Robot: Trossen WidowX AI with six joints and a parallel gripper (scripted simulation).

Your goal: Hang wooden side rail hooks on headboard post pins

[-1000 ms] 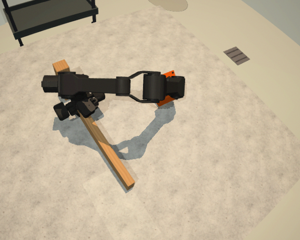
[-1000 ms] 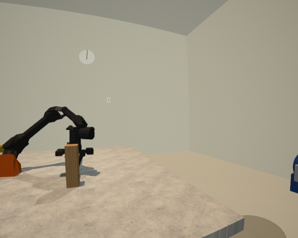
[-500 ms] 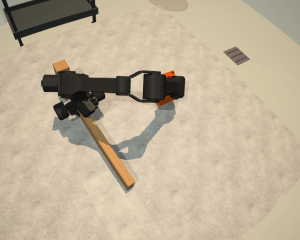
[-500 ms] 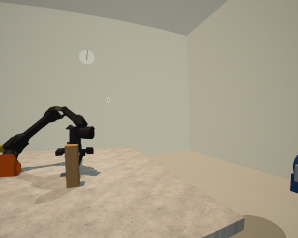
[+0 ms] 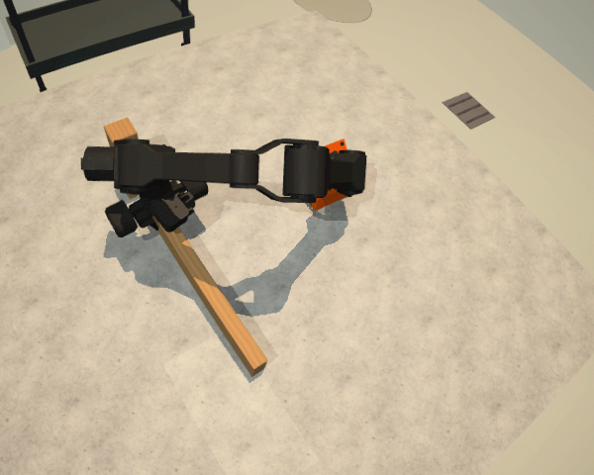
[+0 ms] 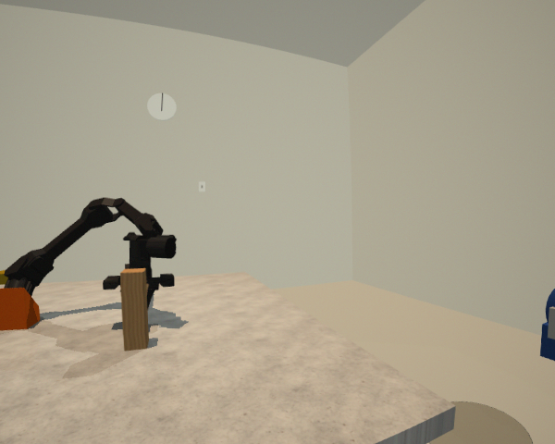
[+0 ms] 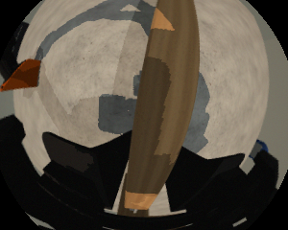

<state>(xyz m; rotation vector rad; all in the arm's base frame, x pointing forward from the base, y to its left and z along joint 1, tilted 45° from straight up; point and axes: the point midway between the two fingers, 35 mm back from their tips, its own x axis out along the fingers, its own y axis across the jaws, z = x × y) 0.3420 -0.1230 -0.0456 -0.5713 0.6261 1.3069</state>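
My gripper tip is now 10 mm past the wooden headboard post, 140 mm to the left of it and 50 mm below it.
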